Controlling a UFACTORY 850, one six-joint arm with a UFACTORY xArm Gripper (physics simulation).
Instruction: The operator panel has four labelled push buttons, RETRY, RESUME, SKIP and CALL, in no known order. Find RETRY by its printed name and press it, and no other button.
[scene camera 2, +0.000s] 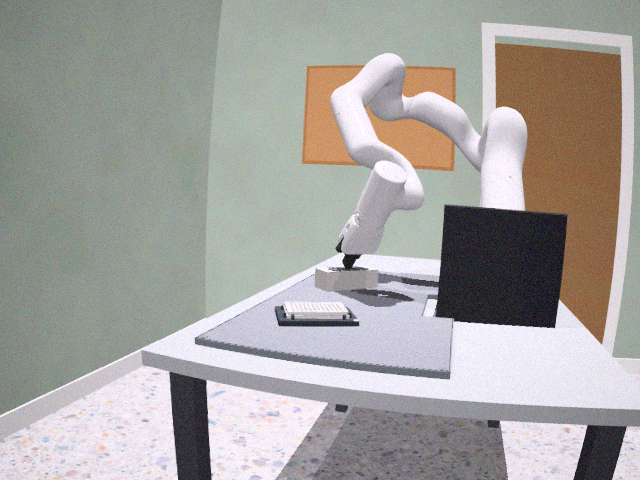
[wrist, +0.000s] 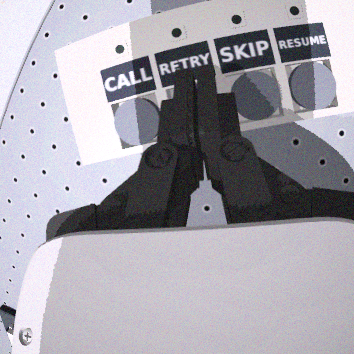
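Observation:
The operator panel (scene camera 2: 345, 280) (wrist: 80, 125) is a light box on the grey board. In the wrist view its labels read, left to right, CALL (wrist: 128, 80), RETRY (wrist: 170, 66), SKIP (wrist: 245, 51) and RESUME (wrist: 302, 41). Round grey buttons show below CALL (wrist: 137, 121), SKIP (wrist: 256, 96) and RESUME (wrist: 313, 85). My gripper (scene camera 2: 348, 267) (wrist: 199, 92) is shut and empty. Its fingertips lie over the lower edge of the RETRY label and hide nearly all of the RETRY button. In the scene view the tips are at the panel's top; whether they touch the button cannot be told.
The panel stands on a grey perforated board (scene camera 2: 403, 346) (wrist: 30, 165) on the table (scene camera 2: 516, 372). A dark tray (scene camera 2: 316, 323) with a white ribbed block (scene camera 2: 315, 310) sits nearer the table's front. A black upright screen (scene camera 2: 501, 266) stands at the right, before the arm's base.

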